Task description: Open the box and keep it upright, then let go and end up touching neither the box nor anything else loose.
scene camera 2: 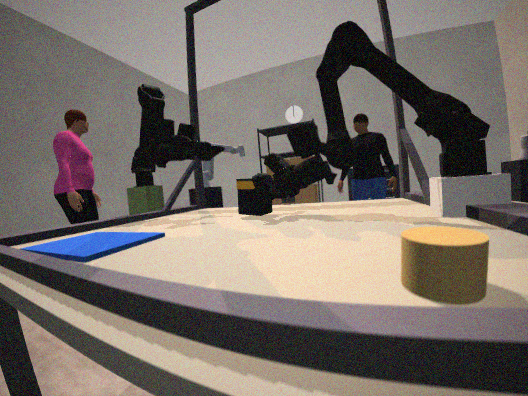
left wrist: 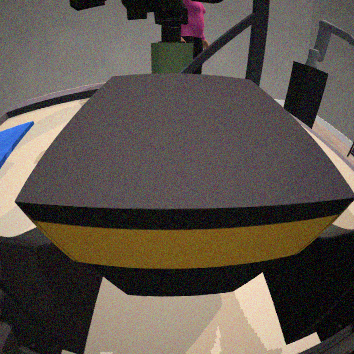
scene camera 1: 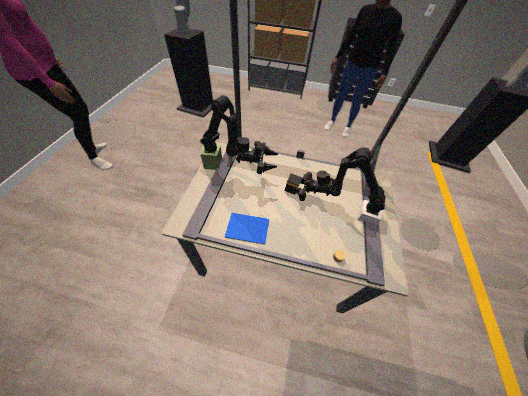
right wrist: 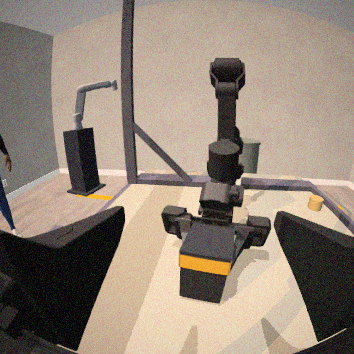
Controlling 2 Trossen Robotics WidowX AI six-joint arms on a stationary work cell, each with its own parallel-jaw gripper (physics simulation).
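Frame: origin at the left arm's base, x ahead, y left, z up, level; centimetres.
Where they show: left gripper, fingertip midpoint: (scene camera 2: 253, 198) (scene camera 1: 291, 184) (right wrist: 205, 270); right gripper, fingertip midpoint: (scene camera 2: 217, 146) (scene camera 1: 277, 160) (right wrist: 203, 217); left arm's base at its link origin: (scene camera 1: 372, 209); right arm's base at its link origin: (scene camera 1: 210, 149).
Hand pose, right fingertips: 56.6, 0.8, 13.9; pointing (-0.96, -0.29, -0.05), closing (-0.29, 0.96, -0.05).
Each offset is from my right fingertips to the top centre of the thing, as dx, dy, dz.
A dark box {-11.4, -0.7, -10.3} (scene camera 1: 293, 184) (scene camera 2: 254, 198) (left wrist: 180, 150) (right wrist: 205, 261) with a yellow band below its flat dark top stands upright, at or very near the table top. Its lid looks closed. My left gripper (scene camera 1: 299, 188) (scene camera 2: 264, 187) (right wrist: 205, 270) is shut on the box, one finger along each side; the fingers flank it low in the left wrist view. My right gripper (scene camera 1: 274, 160) (scene camera 2: 242, 150) is open and empty. It hangs above the table, apart from the box and to its left in the scene views, with its fingers pointing towards it.
A blue mat {+2.2, +33.8, -19.9} (scene camera 1: 247, 228) (scene camera 2: 100, 243) (left wrist: 12, 141) lies near the table's front left in scene camera 1. A yellow cylinder {-45.4, +30.7, -17.2} (scene camera 1: 339, 256) (scene camera 2: 444, 265) (right wrist: 315, 202) stands at the front right. A small dark block {-7.4, -30.9, -14.9} (scene camera 1: 300, 154) is by the back edge. Frame posts (scene camera 1: 236, 75) (right wrist: 128, 90) rise behind the table.
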